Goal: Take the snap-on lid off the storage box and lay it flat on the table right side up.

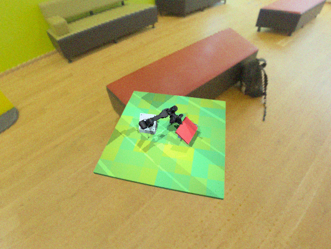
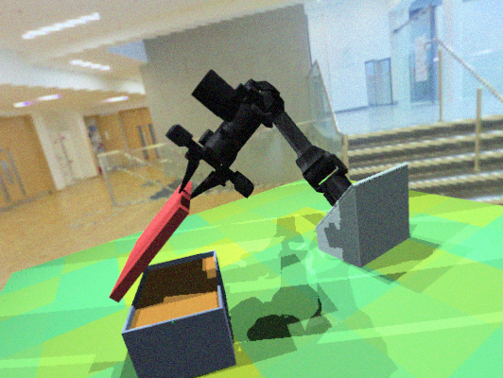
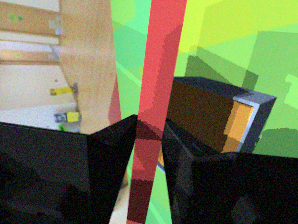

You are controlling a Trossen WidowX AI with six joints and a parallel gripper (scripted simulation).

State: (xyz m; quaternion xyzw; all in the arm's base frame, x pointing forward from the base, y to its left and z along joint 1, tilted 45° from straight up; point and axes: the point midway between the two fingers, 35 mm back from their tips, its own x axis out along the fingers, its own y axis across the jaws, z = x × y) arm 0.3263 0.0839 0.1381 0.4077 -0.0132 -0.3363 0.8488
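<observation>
Now: gripper tip 6 cm short of the red lid, 2 cm to the left of it and 5 cm above it. The rest, counted from my gripper tip: storage box: 6 cm ahead, 7 cm to the left, 18 cm below.
</observation>
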